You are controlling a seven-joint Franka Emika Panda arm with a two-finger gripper.
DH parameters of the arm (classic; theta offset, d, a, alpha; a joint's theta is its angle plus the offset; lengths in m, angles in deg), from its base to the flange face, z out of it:
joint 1: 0 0.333 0 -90
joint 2: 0 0 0 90
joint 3: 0 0.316 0.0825 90
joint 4: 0 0 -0.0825 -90
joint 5: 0 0.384 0 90
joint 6: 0 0 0.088 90
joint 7: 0 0.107 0 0
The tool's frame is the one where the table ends.
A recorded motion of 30 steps. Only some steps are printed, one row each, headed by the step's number.
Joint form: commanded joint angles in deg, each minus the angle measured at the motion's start. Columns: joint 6, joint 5, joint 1, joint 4, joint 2, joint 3, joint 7.
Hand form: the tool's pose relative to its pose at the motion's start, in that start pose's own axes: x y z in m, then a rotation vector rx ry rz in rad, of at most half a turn. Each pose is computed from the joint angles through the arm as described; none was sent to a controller.
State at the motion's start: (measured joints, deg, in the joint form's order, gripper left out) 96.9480 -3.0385 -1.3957 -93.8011 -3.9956 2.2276 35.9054
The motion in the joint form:
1: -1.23 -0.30 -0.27 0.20 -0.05 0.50 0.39
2: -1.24 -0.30 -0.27 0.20 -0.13 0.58 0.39
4: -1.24 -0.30 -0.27 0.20 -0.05 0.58 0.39
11: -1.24 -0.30 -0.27 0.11 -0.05 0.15 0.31
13: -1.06 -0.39 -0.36 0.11 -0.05 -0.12 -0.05
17: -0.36 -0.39 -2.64 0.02 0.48 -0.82 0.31
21: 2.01 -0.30 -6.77 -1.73 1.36 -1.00 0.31
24: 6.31 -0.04 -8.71 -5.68 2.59 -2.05 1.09
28: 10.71 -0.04 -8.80 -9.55 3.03 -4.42 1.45
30: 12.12 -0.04 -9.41 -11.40 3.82 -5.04 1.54
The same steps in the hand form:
1: -0.0028 -0.0001 -0.0004 -0.0143 -0.0105 0.0024
2: -0.0036 -0.0005 -0.0012 -0.0136 -0.0094 0.0011
4: -0.0033 -0.0007 -0.0004 -0.0143 -0.0106 0.0010
11: -0.0010 0.0028 0.0005 -0.0158 -0.0120 0.0070
13: 0.0014 0.0056 0.0004 -0.0157 -0.0086 0.0068
17: 0.0196 0.0274 0.0069 -0.0206 -0.0070 0.0641
21: 0.0439 0.0599 0.0286 -0.0306 -0.0105 0.1363
24: 0.0596 0.0825 0.0688 -0.0397 -0.0255 0.1980
28: 0.0683 0.1039 0.0996 -0.0424 -0.0240 0.2431
30: 0.0714 0.1149 0.1212 -0.0554 -0.0423 0.2638

